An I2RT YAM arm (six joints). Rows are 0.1 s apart.
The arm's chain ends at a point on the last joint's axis. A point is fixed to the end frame.
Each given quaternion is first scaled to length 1.
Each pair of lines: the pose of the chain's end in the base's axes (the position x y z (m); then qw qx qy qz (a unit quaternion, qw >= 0)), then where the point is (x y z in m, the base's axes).
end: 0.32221, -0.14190, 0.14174, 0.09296, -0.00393, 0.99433, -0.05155
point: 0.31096 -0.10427 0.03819
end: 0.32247, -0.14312, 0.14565, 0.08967, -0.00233, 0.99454, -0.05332
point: 0.31070 -0.10578 0.04205
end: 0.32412, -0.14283, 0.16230, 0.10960, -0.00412, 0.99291, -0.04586
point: 0.31620 -0.10406 0.05886
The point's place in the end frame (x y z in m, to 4 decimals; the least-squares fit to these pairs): 0.0295 0.0481 0.0953
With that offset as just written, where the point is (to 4 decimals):
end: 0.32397, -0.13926, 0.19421, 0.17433, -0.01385, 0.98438, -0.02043
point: 0.3281 -0.0956 0.0925
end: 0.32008, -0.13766, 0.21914, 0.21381, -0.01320, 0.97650, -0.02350
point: 0.3324 -0.0945 0.1179
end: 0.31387, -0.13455, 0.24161, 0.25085, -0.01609, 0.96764, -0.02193
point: 0.3335 -0.0910 0.1417
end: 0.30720, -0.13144, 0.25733, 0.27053, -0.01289, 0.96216, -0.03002
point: 0.3313 -0.0895 0.1577
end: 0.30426, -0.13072, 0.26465, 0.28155, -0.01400, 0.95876, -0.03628
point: 0.3307 -0.0900 0.1651
